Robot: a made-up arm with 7 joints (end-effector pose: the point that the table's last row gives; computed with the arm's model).
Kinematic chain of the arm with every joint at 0, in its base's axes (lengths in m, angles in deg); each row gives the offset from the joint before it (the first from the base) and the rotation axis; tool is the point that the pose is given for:
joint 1: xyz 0 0 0.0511 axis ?
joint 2: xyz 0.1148 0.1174 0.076 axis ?
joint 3: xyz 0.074 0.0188 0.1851 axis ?
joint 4: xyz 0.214 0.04 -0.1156 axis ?
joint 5: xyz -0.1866 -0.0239 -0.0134 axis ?
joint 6: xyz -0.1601 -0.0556 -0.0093 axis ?
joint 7: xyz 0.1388 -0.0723 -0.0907 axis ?
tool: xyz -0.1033 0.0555 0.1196
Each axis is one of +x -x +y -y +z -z.
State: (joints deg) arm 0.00 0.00 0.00 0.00 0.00 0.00 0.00
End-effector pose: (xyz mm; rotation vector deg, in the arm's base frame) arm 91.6 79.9 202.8 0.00 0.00 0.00
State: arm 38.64 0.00 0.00 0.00 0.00 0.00 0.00
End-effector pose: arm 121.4 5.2 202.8 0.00 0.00 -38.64
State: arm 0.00 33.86 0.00 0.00 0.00 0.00 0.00
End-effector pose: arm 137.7 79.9 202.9 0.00 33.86 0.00
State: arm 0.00 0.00 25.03 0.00 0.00 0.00 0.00
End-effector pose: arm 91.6 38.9 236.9 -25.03 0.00 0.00
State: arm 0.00 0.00 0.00 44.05 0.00 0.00 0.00
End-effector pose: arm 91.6 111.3 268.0 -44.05 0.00 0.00
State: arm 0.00 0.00 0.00 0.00 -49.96 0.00 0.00
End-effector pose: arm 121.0 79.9 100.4 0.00 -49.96 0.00
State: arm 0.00 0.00 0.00 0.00 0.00 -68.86 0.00
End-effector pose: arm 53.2 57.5 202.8 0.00 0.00 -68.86
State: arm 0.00 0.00 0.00 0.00 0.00 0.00 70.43
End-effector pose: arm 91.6 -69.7 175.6 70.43 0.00 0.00
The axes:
joint 1: -z
joint 2: +y
joint 3: -x
joint 4: -x
joint 5: +y
joint 6: +z
joint 7: +x

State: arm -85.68 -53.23 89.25 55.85 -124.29 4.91 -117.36
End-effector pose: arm -62.7 176.5 510.4 -17.19 97.62 57.12
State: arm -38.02 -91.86 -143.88 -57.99 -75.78 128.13 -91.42
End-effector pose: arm -459.8 -171.7 309.7 93.53 -53.55 -55.63
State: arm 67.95 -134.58 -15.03 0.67 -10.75 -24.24 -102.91
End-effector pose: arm 254.4 -109.9 240.0 70.96 79.05 137.31
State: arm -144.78 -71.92 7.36 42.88 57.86 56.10 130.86
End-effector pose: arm 14.1 19.7 163.9 28.92 129.68 96.71
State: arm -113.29 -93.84 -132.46 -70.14 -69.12 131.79 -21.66
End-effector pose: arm -8.5 -433.4 131.4 175.33 11.06 -22.67
